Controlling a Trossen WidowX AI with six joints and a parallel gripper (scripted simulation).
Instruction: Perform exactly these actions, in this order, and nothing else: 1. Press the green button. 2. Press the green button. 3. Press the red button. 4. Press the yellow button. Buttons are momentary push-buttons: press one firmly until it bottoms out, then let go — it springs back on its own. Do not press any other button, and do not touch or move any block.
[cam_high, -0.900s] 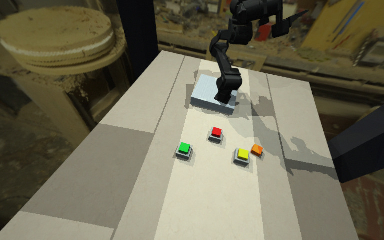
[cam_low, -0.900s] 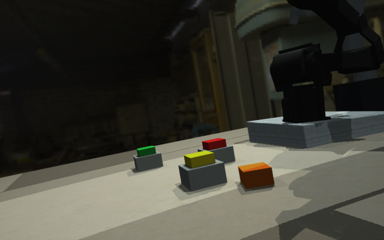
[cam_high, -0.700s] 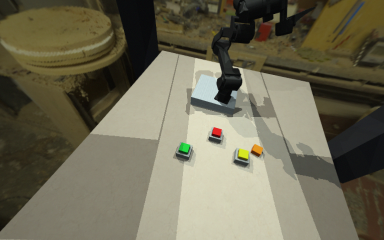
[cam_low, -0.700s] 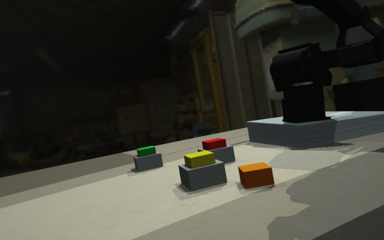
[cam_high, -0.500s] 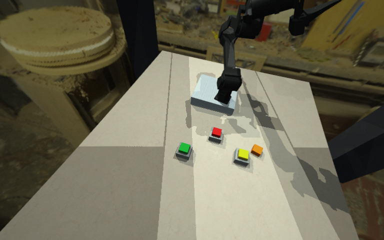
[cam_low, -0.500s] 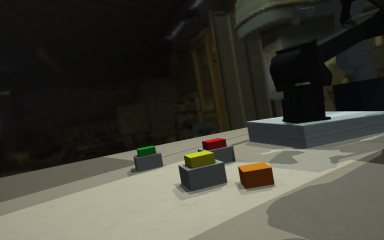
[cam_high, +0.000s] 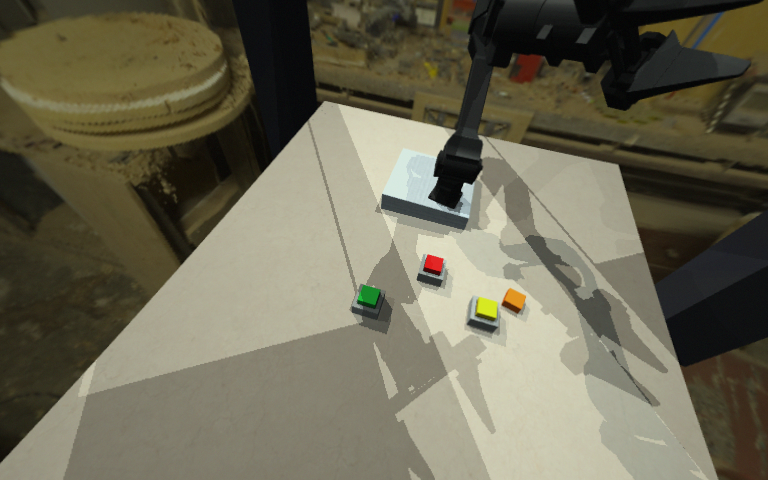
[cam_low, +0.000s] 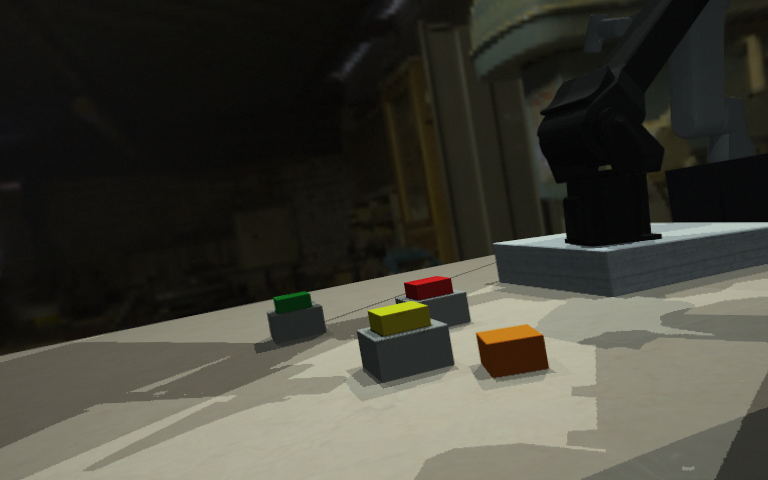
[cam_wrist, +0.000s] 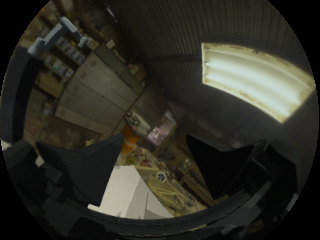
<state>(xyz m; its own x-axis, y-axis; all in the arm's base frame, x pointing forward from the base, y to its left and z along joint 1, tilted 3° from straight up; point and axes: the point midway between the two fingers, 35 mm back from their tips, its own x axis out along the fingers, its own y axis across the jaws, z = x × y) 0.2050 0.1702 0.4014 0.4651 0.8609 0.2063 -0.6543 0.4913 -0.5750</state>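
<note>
My gripper tip is now 110 mm short of the green button, 240 mm to the left of it and 420 mm above it. Also, from my gripper tip: yellow button 30 mm ahead, 40 mm to the right, 420 mm below; orange block 30 mm behind, 440 mm below; red button 10 mm behind, 160 mm to the right, 420 mm below.
</note>
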